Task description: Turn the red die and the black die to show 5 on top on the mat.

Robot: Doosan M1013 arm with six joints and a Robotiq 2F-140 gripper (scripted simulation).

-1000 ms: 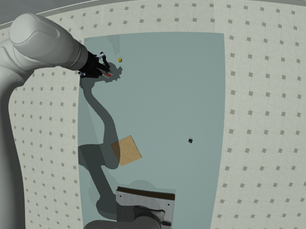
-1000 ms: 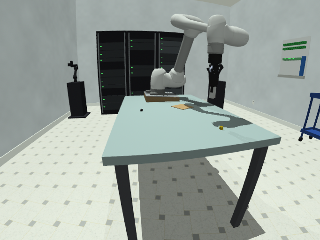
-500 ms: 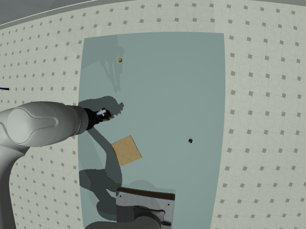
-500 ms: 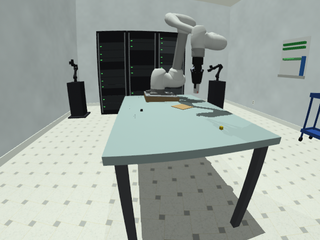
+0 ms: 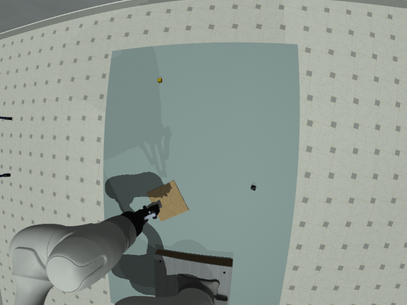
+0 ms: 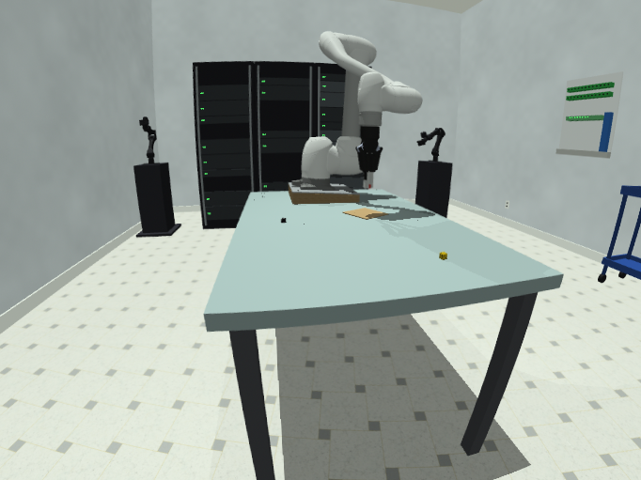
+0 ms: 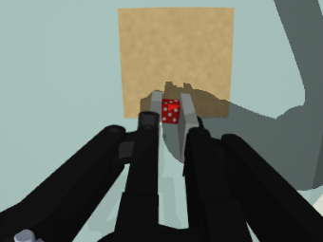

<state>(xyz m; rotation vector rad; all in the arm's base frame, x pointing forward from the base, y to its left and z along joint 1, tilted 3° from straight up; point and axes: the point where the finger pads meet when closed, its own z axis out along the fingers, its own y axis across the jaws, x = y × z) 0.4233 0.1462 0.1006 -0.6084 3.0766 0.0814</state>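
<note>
The tan mat is 20 mm behind my hand and 150 mm below it. Also, from my hand: black die: 60 mm ahead, 350 mm to the right, 140 mm below; then yellow die: 490 mm ahead, 50 mm to the left, 140 mm below; then red die: 30 mm below.
</note>
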